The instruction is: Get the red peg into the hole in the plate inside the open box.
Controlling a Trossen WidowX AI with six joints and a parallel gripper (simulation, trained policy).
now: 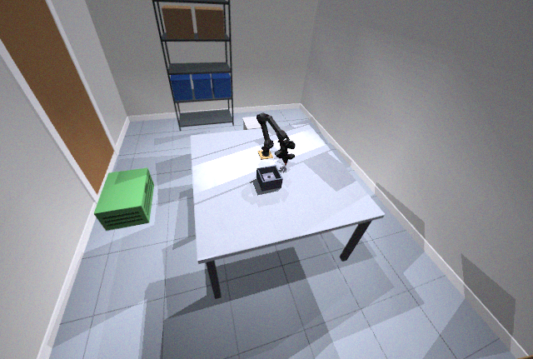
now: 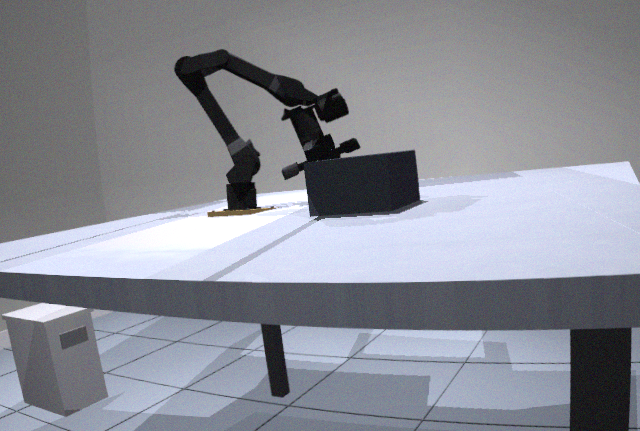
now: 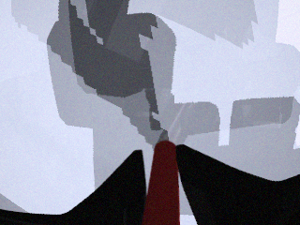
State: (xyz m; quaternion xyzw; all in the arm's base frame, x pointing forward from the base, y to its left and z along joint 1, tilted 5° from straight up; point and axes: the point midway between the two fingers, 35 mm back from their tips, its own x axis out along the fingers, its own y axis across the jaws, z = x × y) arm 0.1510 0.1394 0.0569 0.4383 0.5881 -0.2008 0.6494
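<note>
My gripper tip is now 20 cm short of the pale plate, 18 cm to the left of it and 3 cm below it. Round my gripper tip: red peg (1 cm behind, 2 cm above); dark box (20 cm ahead, 18 cm to the right, 1 cm above).
</note>
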